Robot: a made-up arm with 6 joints.
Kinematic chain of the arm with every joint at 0, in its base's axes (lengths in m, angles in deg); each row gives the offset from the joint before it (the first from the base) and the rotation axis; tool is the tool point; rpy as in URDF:
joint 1: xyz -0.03 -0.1 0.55 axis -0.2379 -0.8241 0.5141
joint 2: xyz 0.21 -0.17 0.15 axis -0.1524 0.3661 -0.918
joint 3: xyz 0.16 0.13 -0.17 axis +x
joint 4: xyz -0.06 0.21 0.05 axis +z
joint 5: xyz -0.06 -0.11 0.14 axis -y
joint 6: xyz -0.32 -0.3 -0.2 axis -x
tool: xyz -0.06 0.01 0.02 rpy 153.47 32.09 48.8
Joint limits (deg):
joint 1: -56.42..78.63
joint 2: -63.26..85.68
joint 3: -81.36..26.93
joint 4: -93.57..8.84
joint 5: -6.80..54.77
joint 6: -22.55..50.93
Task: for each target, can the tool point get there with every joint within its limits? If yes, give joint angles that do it. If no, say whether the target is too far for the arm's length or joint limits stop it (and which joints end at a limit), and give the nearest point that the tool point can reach.
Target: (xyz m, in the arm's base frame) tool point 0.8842 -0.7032 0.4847
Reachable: no: joint limits stop it (at a limit: joint 1, joint 2, joint 3, joint 5, joint 6) | nearest point 0.4940 -0.3372 0.4421 | short by 0.537 m
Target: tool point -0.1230 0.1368 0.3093
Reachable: yes | joints -20.98 25.15 -20.05 -71.39 49.91 21.49
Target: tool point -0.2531 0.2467 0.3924
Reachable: yes | joints -30.86 8.97 -43.57 -60.98 7.81 7.10
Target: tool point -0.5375 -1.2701 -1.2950
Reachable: no: too far | nearest point -0.1306 -0.2814 -0.0681 | short by 1.627 m
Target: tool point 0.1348 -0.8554 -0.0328
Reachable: no: joint limits stop it (at a limit: joint 1, joint 2, joint 5, joint 6) | nearest point 0.0373 -0.5096 0.1779 | short by 0.417 m
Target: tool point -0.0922 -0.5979 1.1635
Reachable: no: joint limits stop it (at a limit: joint 1, joint 2, joint 4, joint 5, joint 6) | nearest point 0.0468 -0.3821 0.8734 | short by 0.387 m
